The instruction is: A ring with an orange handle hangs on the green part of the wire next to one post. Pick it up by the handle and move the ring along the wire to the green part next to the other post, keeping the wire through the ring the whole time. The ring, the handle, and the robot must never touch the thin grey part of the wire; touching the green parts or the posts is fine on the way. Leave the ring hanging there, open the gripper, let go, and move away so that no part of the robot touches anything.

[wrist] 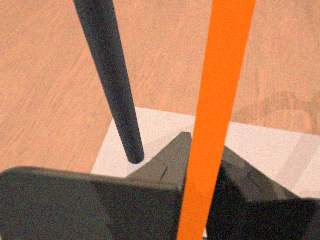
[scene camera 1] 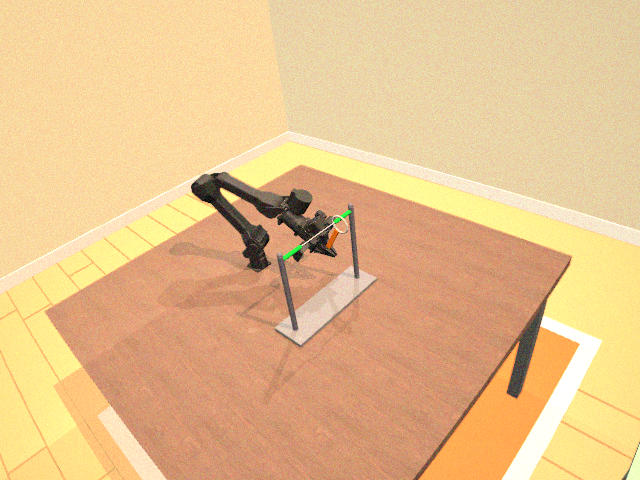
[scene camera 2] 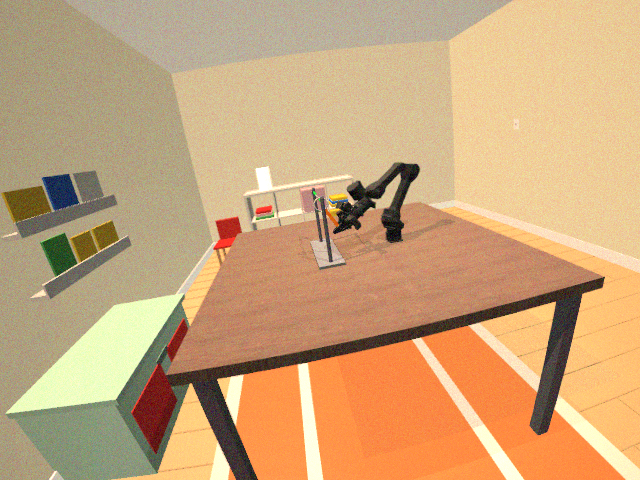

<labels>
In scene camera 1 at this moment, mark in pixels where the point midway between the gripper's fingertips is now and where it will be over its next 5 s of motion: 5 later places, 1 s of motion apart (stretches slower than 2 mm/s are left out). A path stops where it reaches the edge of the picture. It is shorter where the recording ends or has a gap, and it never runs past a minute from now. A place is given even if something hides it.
The gripper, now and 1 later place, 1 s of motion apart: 335,255; 323,245
</labels>
